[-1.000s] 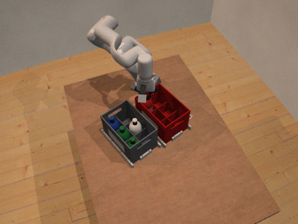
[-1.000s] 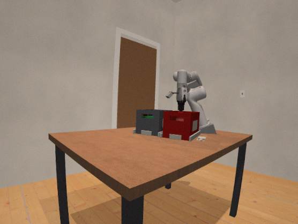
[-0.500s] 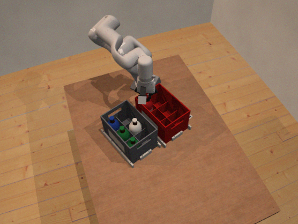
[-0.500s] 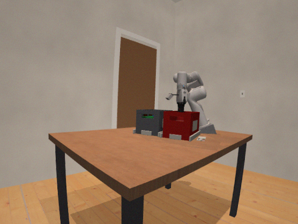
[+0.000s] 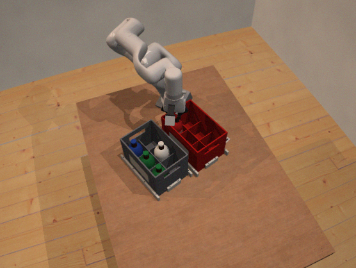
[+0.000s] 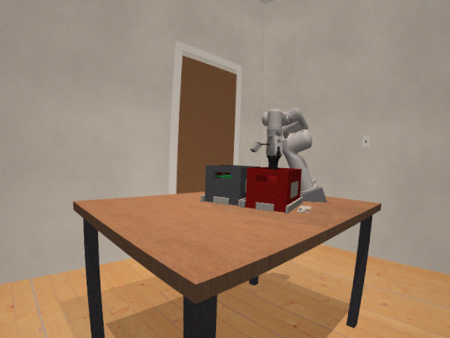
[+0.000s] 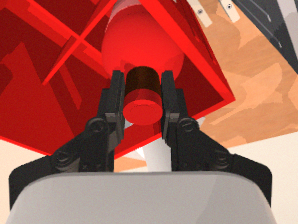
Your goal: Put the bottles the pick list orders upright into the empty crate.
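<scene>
The green bottle lies 19 cm to the right of my hand, 14 cm ahead of it and 10 cm below it. Round my hand: white bottle: 11 cm to the right, 11 cm ahead, 10 cm below; red bottle: 7 cm below; red crate: 10 cm below, 7 cm to the left, 7 cm ahead.
</scene>
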